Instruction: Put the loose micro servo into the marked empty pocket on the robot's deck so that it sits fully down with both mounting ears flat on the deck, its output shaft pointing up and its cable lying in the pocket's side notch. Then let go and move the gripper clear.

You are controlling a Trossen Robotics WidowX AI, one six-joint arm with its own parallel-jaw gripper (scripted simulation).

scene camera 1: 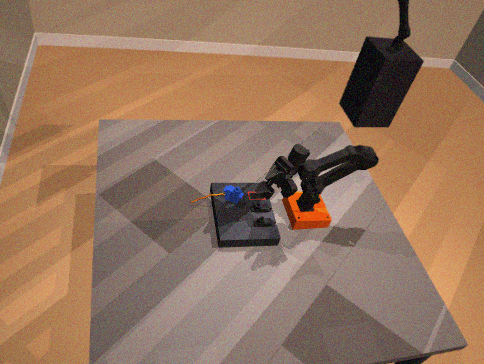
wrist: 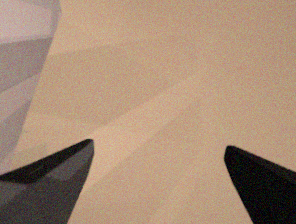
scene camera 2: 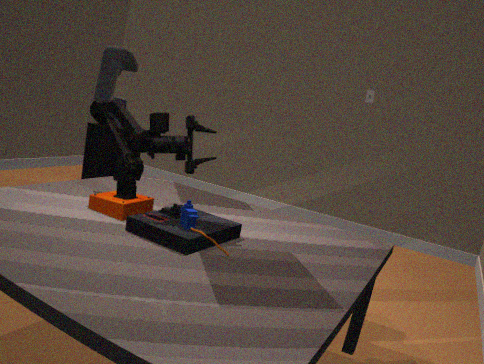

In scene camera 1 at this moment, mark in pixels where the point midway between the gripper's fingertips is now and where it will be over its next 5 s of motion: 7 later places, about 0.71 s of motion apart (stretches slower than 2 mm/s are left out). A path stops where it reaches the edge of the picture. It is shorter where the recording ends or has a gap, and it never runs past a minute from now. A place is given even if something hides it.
My gripper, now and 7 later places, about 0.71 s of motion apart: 260, 186; 235, 184; 223, 186; 230, 182; 230, 186; 230, 189; 233, 186; 238, 183
